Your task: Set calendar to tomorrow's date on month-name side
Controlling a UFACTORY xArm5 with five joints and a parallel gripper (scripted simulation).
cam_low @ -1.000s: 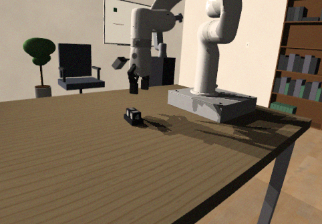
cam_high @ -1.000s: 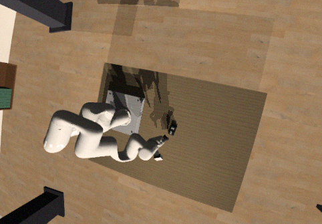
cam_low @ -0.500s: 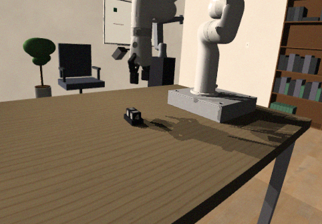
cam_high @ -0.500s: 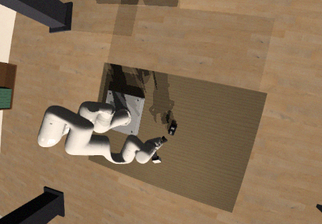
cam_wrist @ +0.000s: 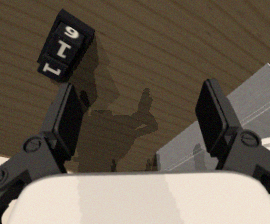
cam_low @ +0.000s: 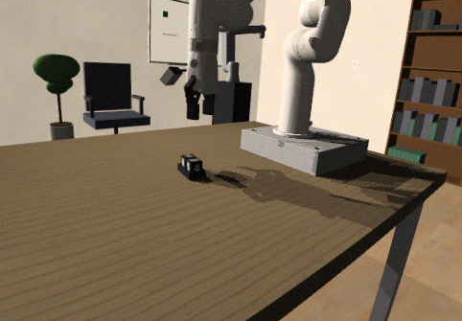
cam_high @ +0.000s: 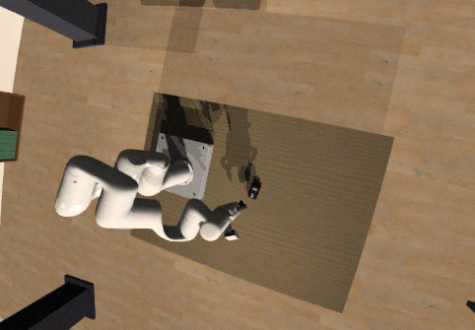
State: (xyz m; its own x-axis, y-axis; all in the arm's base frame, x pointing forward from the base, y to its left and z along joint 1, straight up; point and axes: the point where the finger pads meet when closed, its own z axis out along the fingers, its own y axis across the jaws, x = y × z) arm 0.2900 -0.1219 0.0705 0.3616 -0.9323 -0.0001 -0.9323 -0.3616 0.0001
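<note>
The dark calendar tray lies 80 mm ahead of my hand, 50 mm to the left of it and 120 mm below it.
</note>
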